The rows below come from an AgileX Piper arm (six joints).
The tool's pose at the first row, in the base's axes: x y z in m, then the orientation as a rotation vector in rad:
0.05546 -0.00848 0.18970 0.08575 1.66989 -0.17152
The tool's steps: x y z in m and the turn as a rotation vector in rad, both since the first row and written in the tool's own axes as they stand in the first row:
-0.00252 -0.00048 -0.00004 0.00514 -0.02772 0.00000
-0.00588 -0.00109 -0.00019 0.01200 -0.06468 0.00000
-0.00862 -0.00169 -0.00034 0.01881 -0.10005 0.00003
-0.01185 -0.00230 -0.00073 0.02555 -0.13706 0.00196
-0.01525 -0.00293 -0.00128 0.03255 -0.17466 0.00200
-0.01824 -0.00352 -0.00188 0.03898 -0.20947 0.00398
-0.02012 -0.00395 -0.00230 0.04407 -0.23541 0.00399
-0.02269 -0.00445 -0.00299 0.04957 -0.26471 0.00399
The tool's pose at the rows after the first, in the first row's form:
0.05561 -0.00883 0.19224 0.08689 1.64188 -0.17628
0.05573 -0.00926 0.19563 0.08837 1.60452 -0.18254
0.05578 -0.00970 0.19840 0.08997 1.56873 -0.18860
0.05565 -0.01009 0.20168 0.09287 1.53117 -0.19312
0.05537 -0.01047 0.20515 0.09431 1.49312 -0.19916
0.05501 -0.01082 0.20822 0.09715 1.45776 -0.20318
0.05473 -0.01109 0.21015 0.09827 1.43147 -0.20744
0.05425 -0.01135 0.21281 0.09932 1.40179 -0.21200

